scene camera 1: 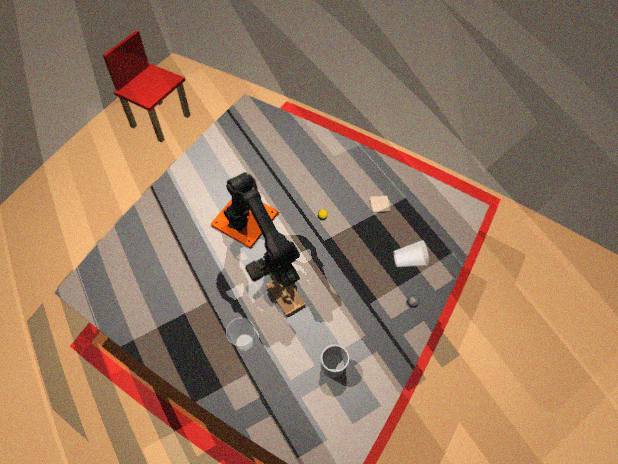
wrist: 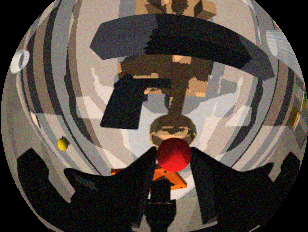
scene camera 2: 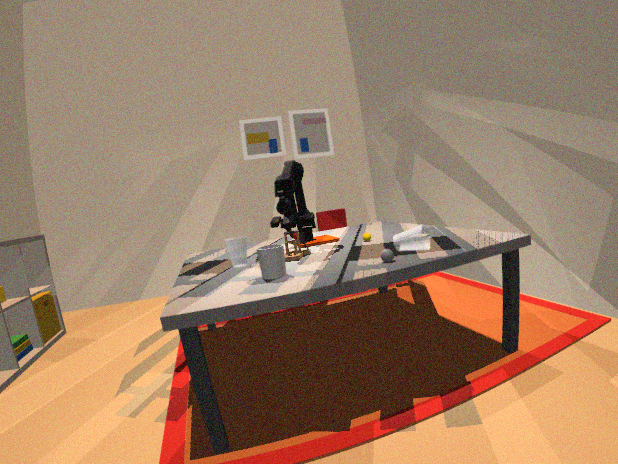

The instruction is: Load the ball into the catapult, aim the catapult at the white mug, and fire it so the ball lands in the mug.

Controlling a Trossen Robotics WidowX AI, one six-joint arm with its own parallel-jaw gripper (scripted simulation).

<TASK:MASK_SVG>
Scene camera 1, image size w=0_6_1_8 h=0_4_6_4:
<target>catapult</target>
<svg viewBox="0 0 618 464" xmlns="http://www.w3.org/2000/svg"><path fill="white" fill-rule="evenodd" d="M270 272L268 275L272 275L275 280L266 284L266 287L285 316L303 307L305 302L292 284L284 288Z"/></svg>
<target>clear glass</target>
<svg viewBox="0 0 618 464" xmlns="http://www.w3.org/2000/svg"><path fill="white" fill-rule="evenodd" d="M236 318L230 322L226 329L227 339L239 350L248 351L253 345L255 326L247 318Z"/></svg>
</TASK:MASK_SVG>
